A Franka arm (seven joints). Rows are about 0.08 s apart.
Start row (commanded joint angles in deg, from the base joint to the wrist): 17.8, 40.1, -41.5, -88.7, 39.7, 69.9, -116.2
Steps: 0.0, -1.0, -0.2, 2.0, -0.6, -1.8, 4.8; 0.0, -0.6, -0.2, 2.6, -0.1, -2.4, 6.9; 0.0, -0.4, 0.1, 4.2, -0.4, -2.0, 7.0; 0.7, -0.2, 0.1, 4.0, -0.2, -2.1, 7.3; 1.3, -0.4, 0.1, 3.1, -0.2, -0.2, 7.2; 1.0, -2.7, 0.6, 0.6, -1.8, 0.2, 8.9; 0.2, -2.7, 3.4, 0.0, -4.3, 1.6, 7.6; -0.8, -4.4, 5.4, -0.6, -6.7, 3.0, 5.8; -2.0, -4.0, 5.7, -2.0, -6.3, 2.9, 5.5; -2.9, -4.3, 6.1, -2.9, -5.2, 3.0, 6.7; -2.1, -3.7, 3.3, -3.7, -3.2, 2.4, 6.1; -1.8, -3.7, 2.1, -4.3, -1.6, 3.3, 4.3; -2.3, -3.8, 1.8, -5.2, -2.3, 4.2, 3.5; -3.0, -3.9, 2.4, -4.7, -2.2, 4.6, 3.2; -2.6, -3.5, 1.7, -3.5, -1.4, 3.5, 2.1; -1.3, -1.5, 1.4, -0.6, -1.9, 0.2, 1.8; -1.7, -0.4, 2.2, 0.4, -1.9, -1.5, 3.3; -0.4, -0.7, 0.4, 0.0, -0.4, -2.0, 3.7; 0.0, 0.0, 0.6, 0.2, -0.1, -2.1, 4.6; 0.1, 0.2, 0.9, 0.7, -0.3, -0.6, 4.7; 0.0, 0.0, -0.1, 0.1, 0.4, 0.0, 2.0; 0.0, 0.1, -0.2, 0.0, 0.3, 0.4, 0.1; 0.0, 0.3, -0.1, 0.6, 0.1, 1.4, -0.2
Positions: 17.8, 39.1, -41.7, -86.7, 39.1, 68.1, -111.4; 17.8, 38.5, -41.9, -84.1, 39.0, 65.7, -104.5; 17.8, 38.1, -41.8, -79.9, 38.6, 63.7, -97.5; 18.5, 37.9, -41.7, -75.9, 38.4, 61.6, -90.2; 19.8, 37.5, -41.6, -72.8, 38.2, 61.4, -83.0; 20.8, 34.8, -41.0, -72.2, 36.4, 61.6, -74.1; 21.0, 32.1, -37.6, -72.2, 32.1, 63.2, -66.5; 20.2, 27.7, -32.2, -72.8, 25.4, 66.2, -60.7; 18.2, 23.7, -26.5, -74.8, 19.1, 69.1, -55.2; 15.3, 19.4, -20.4, -77.7, 13.9, 72.1, -48.5; 13.2, 15.7, -17.1, -81.4, 10.7, 74.5, -42.4; 11.4, 12.0, -15.0, -85.7, 9.1, 77.8, -38.1; 9.1, 8.2, -13.2, -90.9, 6.8, 82.0, -34.6; 6.1, 4.3, -10.8, -95.6, 4.6, 86.6, -31.4; 3.5, 0.8, -9.1, -99.1, 3.2, 90.1, -29.3; 2.2, -0.7, -7.7, -99.7, 1.3, 90.3, -27.5; 0.5, -1.1, -5.5, -99.3, -0.6, 88.8, -24.2; 0.1, -1.8, -5.1, -99.3, -1.0, 86.8, -20.5; 0.1, -1.8, -4.5, -99.1, -1.1, 84.7, -15.9; 0.2, -1.6, -3.6, -98.4, -1.4, 84.1, -11.2; 0.2, -1.6, -3.7, -98.3, -1.0, 84.1, -9.2; 0.2, -1.5, -3.9, -98.3, -0.7, 84.5, -9.1; 0.2, -1.2, -4.0, -97.7, -0.6, 85.9, -9.3
